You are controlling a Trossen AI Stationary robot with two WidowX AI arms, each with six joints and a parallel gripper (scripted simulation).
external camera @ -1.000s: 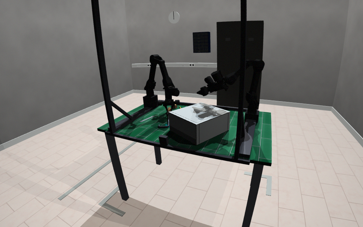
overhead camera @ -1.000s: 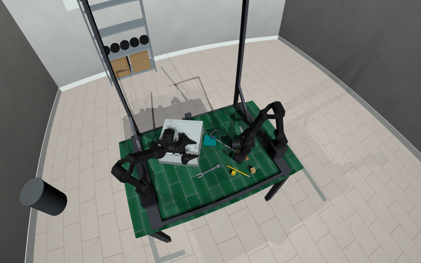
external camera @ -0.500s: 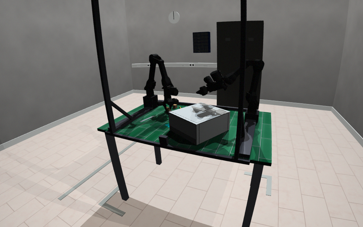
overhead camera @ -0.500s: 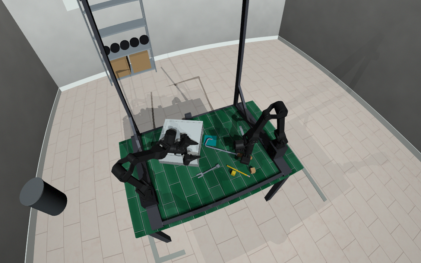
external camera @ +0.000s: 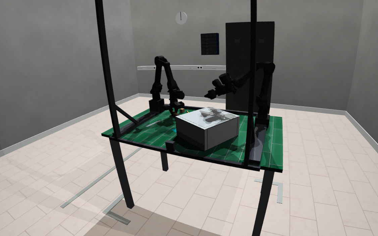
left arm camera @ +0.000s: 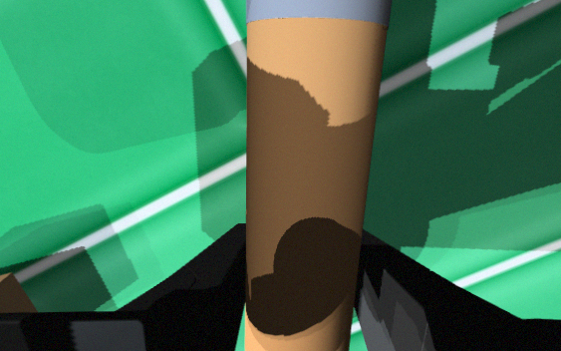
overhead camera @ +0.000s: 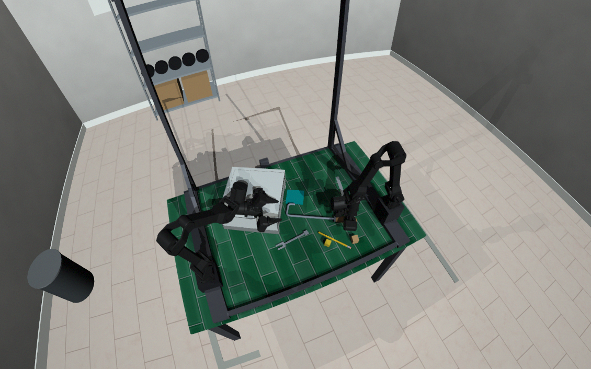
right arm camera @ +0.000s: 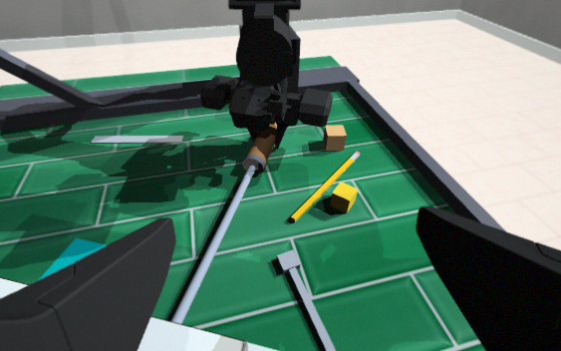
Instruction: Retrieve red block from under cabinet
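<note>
Right now the teal square is 240 mm behind my left hand, 190 mm to the right of it and 40 mm below it. Also, from my left hand: hook tool (100 mm behind, 110 mm to the right, 20 mm below); brown cube (110 mm ahead, 20 mm to the right, 20 mm below); pencil (70 mm ahead, 110 mm to the right, 30 mm below).
</note>
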